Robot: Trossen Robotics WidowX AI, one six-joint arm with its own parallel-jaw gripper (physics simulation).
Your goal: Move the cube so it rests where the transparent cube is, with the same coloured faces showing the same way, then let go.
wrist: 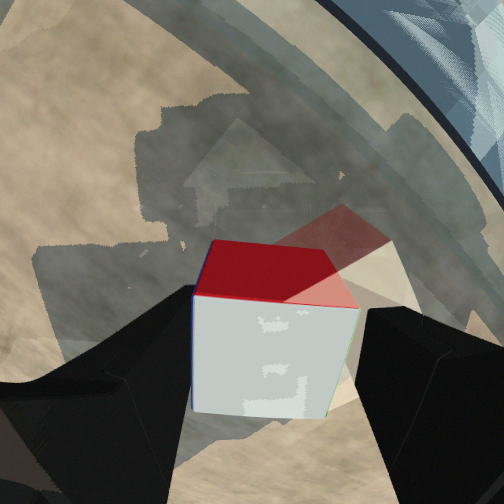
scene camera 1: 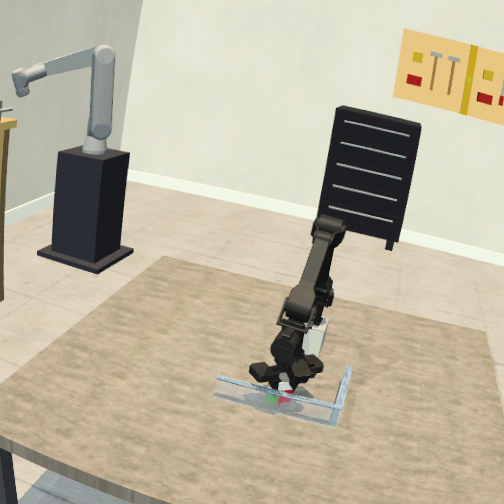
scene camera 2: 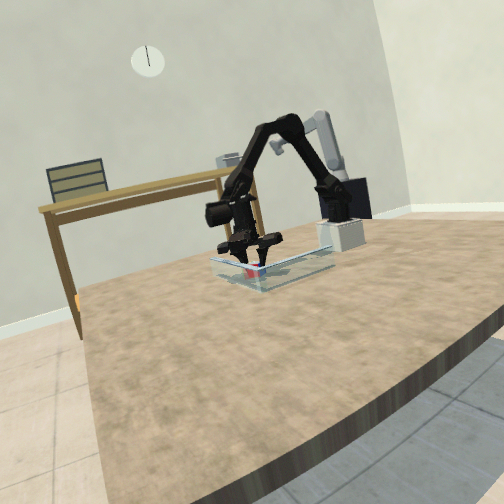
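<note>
The cube point(wrist: 270, 355) point(scene camera 1: 285, 389) point(scene camera 2: 253, 273) stands on the table, white face up and red face to the far side in the wrist view. My gripper point(wrist: 279, 300) point(scene camera 1: 285, 382) point(scene camera 2: 252, 260) is down around it. The left finger touches the cube's left side; the right finger stands at its right side with barely a sliver between. The transparent cube point(wrist: 382, 280) overlaps the cube's far right corner and is turned at an angle to it, its red face point(wrist: 337, 230) pointing further away. Both lie inside the corner of a low glass L-shaped wall point(scene camera 1: 305, 406) point(scene camera 2: 295, 263) point(wrist: 450, 75).
The arm's white base block point(scene camera 1: 316, 339) point(scene camera 2: 342, 235) stands just behind the glass wall. Off the table are a grey arm on a black pedestal point(scene camera 1: 90, 200), a black slatted panel point(scene camera 1: 370, 175) and a wooden side table point(scene camera 2: 125, 192).
</note>
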